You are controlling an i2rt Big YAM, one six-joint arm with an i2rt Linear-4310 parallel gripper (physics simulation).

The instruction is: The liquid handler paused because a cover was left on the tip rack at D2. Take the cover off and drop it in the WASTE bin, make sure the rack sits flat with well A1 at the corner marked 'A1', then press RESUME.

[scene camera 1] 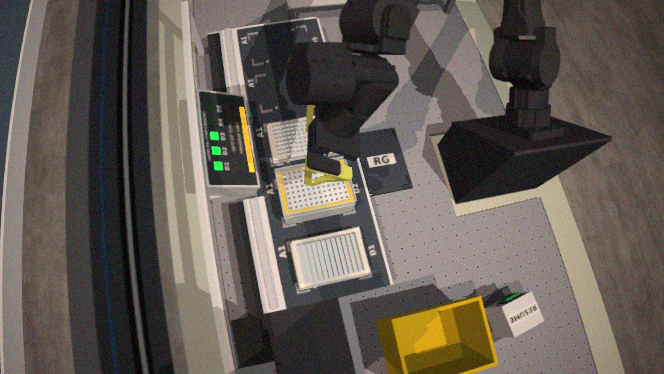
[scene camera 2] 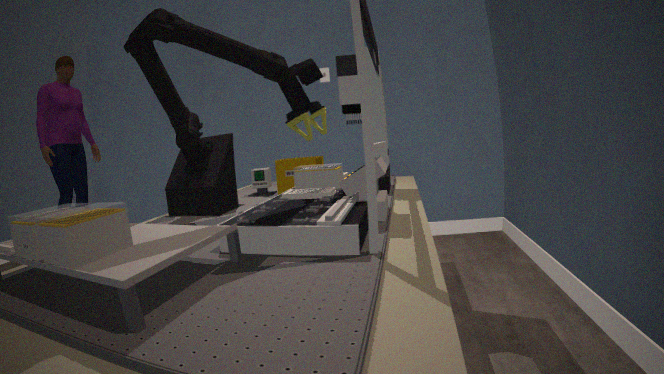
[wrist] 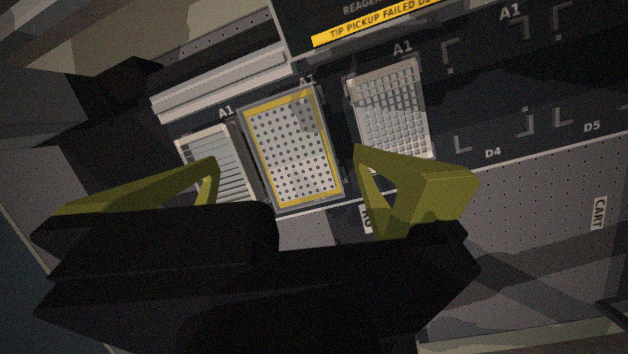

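Where they show: gripper, fingertip midpoint: (scene camera 1: 309, 157) (scene camera 2: 318, 137) (wrist: 286, 157); arm's base, origin of the base link: (scene camera 1: 526, 130) (scene camera 2: 200, 158).
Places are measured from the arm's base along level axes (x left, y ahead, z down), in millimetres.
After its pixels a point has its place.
Note:
The D2 tip rack (scene camera 1: 320, 196) @(x 18, y 405, z 53 mm) (scene camera 2: 318, 176) (wrist: 295, 155) @(x -9, y 407, z 53 mm) has a yellow border and a white dotted top. It looks level in its slot, beside the corner mark A1 (scene camera 1: 270, 188) (wrist: 306, 81). A clear cover (wrist: 253, 152) @(x 36, y 425, z 53 mm) shows as a grey rim around its top. My gripper (scene camera 2: 316, 135) @(x -23, y 417, z -29 mm) (wrist: 286, 157) @(x -23, y 417, z -29 mm) is open and empty, high above the rack, its fingers spread to either side in the wrist view. The yellow WASTE bin (scene camera 1: 462, 325) @(x 305, y 199, z 139 mm) (scene camera 2: 281, 176) @(x 255, y 211, z 103 mm) stands beyond D1. The RESUME box (scene camera 1: 523, 314) @(x 317, y 106, z 71 mm) (scene camera 2: 261, 184) @(x 286, y 114, z 132 mm) with its green button (scene camera 1: 511, 298) @(x 283, y 113, z 81 mm) (scene camera 2: 259, 175) @(x 279, y 112, z 95 mm) is beside the bin.
A ribbed plate (scene camera 1: 330, 257) @(x 118, y 411, z 98 mm) (wrist: 220, 160) @(x 114, y 429, z 108 mm) sits at D1 and a gridded plate (scene camera 1: 287, 140) @(x -129, y 432, z 114 mm) (wrist: 392, 110) @(x -134, y 414, z 116 mm) at D3. A display (scene camera 1: 205, 150) @(x -106, y 583, z 34 mm) stands beside the deck. A white upright (scene camera 2: 370, 140) @(x -455, y 584, z -11 mm) and pipette head (scene camera 2: 351, 108) @(x 295, y 490, z -135 mm) rise near my arm. Another rack (scene camera 2: 70, 240) @(x -742, y 206, z 77 mm) is on a side shelf.

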